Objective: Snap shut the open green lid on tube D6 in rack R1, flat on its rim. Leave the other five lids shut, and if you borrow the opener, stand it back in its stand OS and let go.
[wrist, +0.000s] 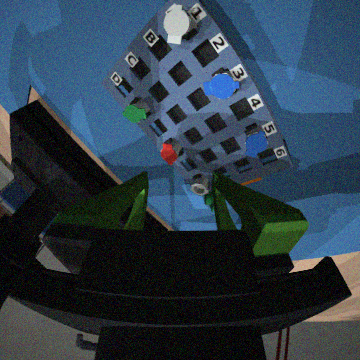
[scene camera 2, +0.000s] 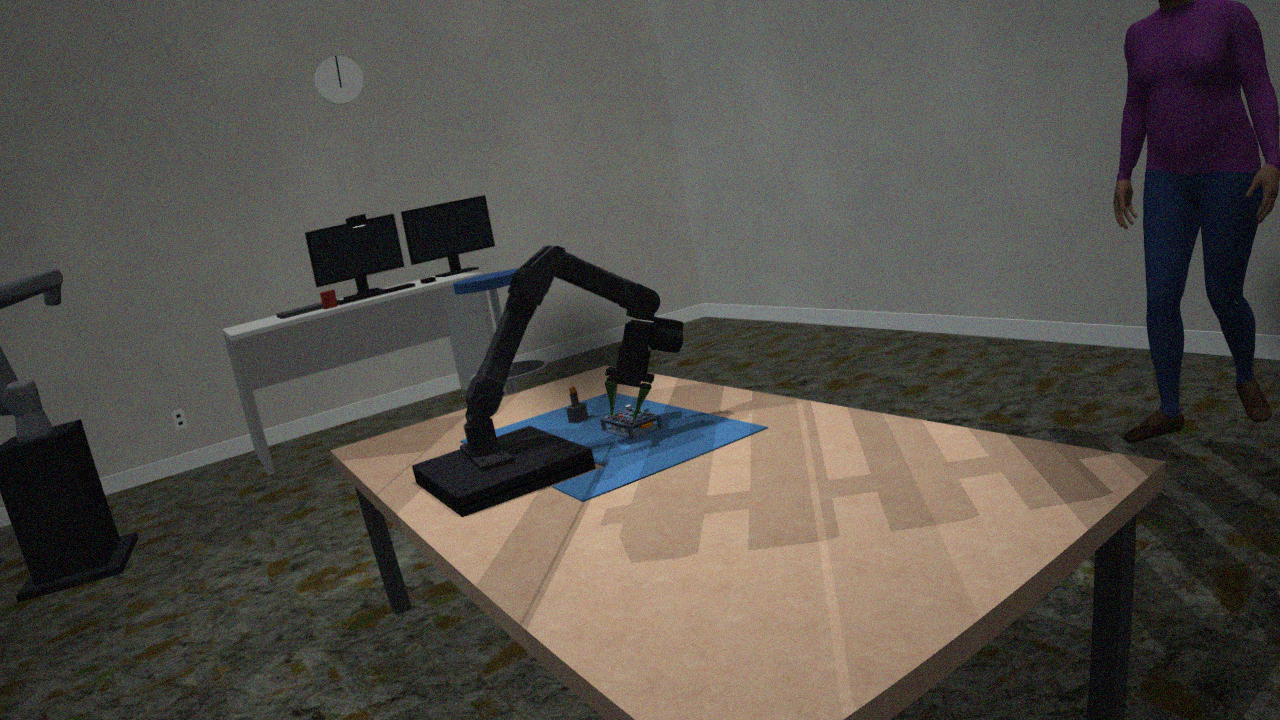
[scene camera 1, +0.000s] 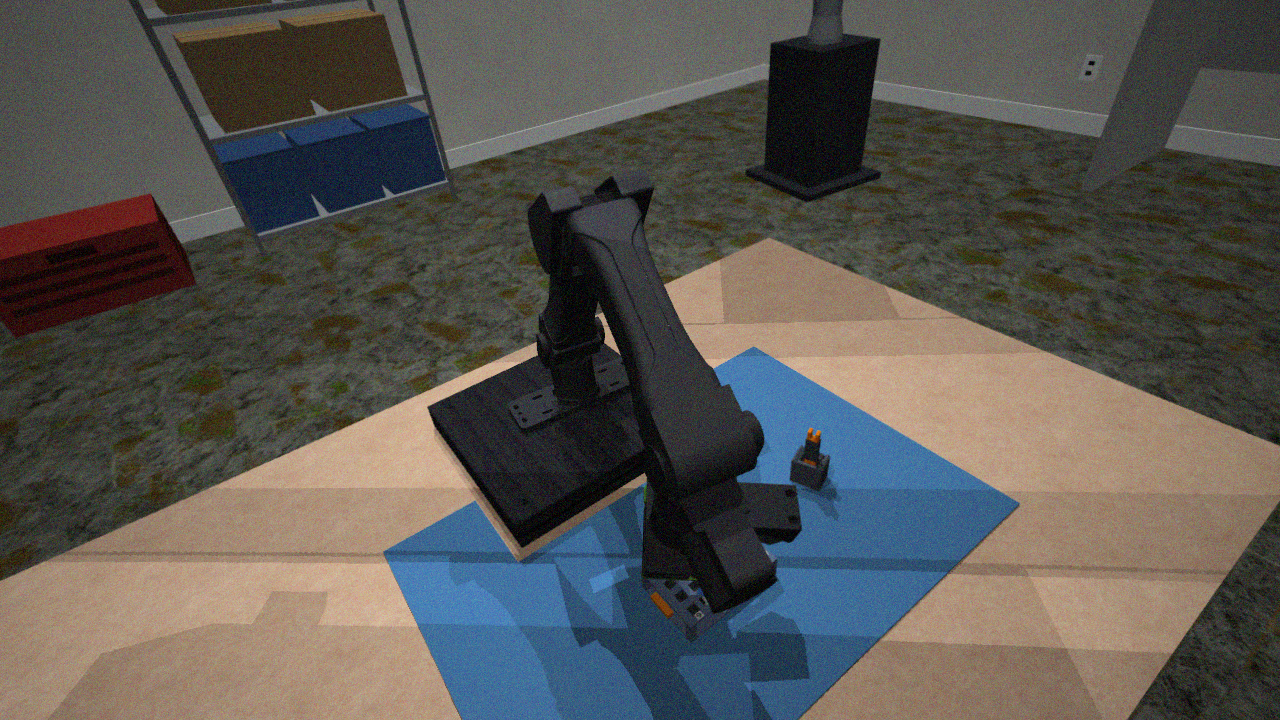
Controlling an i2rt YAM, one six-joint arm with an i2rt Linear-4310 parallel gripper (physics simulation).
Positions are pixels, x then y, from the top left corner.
Scene:
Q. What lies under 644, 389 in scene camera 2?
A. My gripper.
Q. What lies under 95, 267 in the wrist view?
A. My gripper.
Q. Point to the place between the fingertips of my gripper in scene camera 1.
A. At 669, 551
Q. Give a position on a blue mat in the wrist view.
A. At 298, 61

